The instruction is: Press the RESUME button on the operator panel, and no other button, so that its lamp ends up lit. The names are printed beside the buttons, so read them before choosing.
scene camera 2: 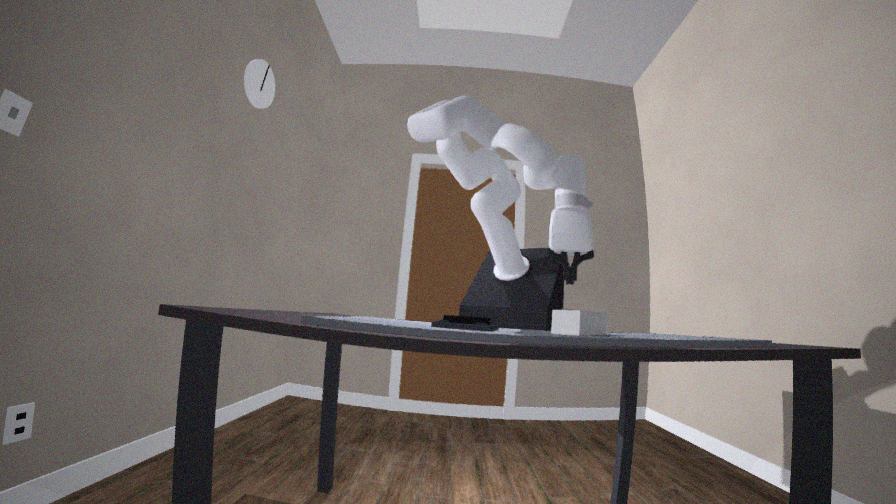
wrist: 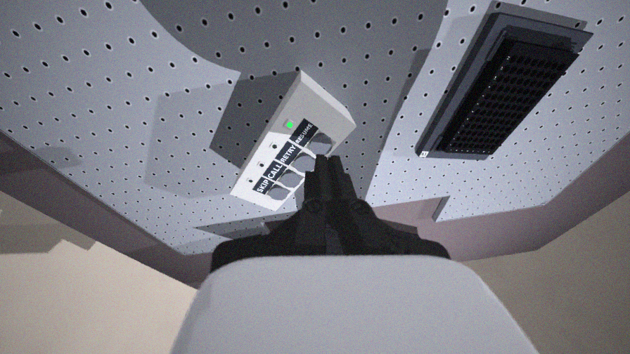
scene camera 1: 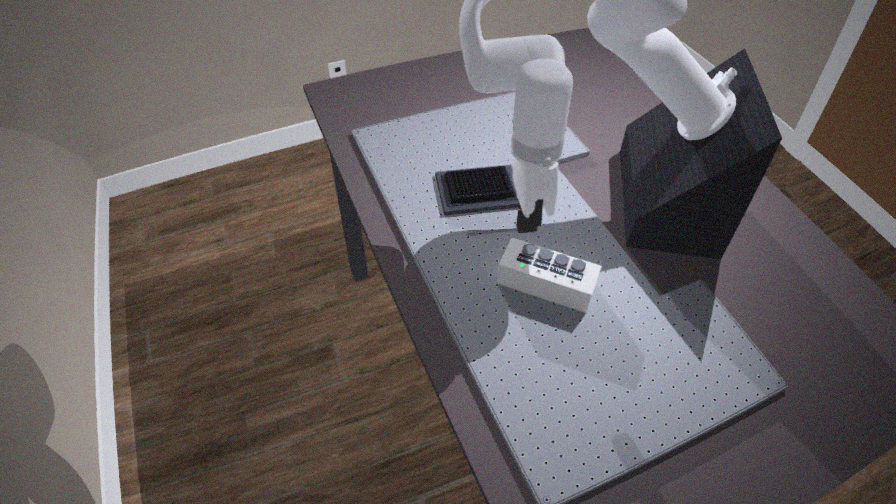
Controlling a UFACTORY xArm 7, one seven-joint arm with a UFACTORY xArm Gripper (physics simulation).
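The operator panel (scene camera 1: 545,289) (scene camera 2: 565,322) (wrist: 320,104) is a pale box with a row of round grey buttons. In the wrist view the labels read SKIP, CALL, RETRY and RESUME. The RESUME button (scene camera 1: 529,248) (wrist: 321,143) is at one end of the row. The RESUME lamp (scene camera 1: 522,265) (wrist: 289,124) is lit green; the other three lamps are dark. My gripper (scene camera 1: 529,229) (scene camera 2: 570,282) (wrist: 324,170) is shut and empty. It hangs above the RESUME end of the panel, with a gap between fingertips and panel in scene camera 2.
The panel stands on a perforated board (scene camera 1: 576,401) (wrist: 120,95) on the table (scene camera 1: 401,106) (scene camera 2: 438,347). A black tray-like block (scene camera 1: 479,186) (scene camera 2: 466,321) (wrist: 510,95) lies on the board. The arm's dark pedestal (scene camera 1: 682,200) (scene camera 2: 501,300) stands beside the board.
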